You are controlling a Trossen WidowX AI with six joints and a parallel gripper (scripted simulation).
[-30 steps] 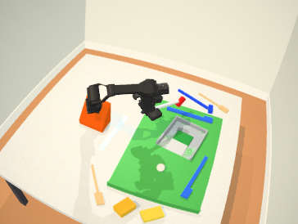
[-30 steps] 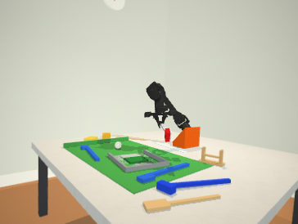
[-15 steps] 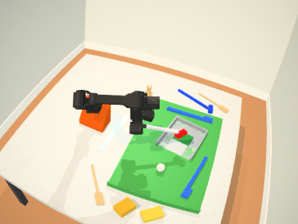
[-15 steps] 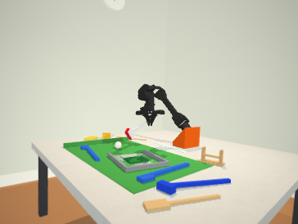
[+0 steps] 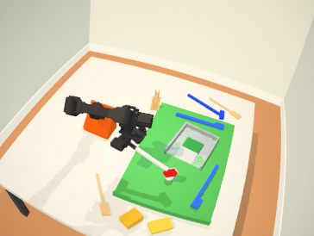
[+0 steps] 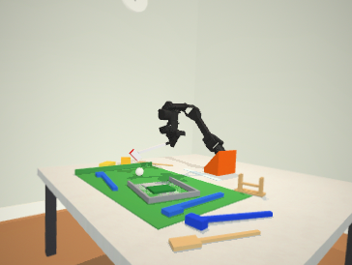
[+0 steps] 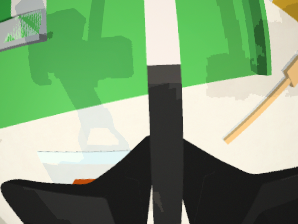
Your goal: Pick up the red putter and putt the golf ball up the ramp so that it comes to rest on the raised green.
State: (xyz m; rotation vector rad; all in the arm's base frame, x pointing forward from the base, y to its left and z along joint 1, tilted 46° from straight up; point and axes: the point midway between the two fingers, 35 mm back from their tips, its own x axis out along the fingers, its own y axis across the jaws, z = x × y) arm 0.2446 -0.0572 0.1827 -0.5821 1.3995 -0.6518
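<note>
The red putter is 120 mm ahead of my gripper tip. The rest, counted from my gripper tip: wooden rack: 70 mm behind, 500 mm to the left, 110 mm below; then green mat: 230 mm ahead, 190 mm to the left, 140 mm below; then white golf ball: 220 mm ahead, 20 mm to the left, 120 mm below.
</note>
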